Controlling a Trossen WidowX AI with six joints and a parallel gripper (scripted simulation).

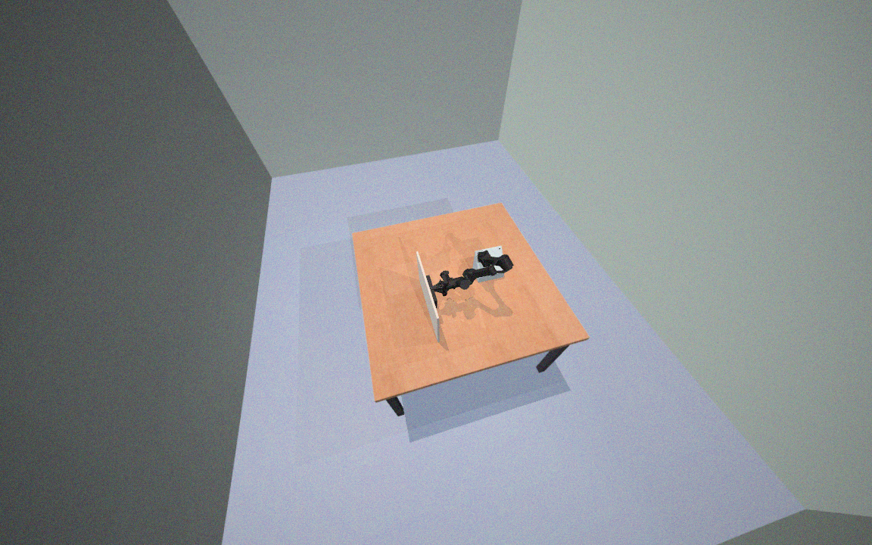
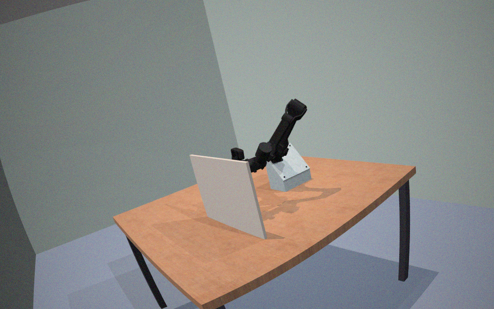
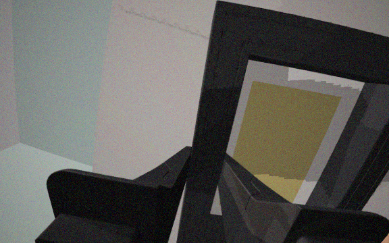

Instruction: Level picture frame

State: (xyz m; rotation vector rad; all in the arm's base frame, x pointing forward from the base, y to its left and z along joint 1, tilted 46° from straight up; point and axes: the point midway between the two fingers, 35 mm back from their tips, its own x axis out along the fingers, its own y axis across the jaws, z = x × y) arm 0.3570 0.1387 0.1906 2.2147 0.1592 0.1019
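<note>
The picture frame is 10 mm to the right of my gripper tip and 50 mm below it. The rest, counted from my gripper tip: wall panel: 10 mm ahead, 10 mm to the left, 70 mm below.
</note>
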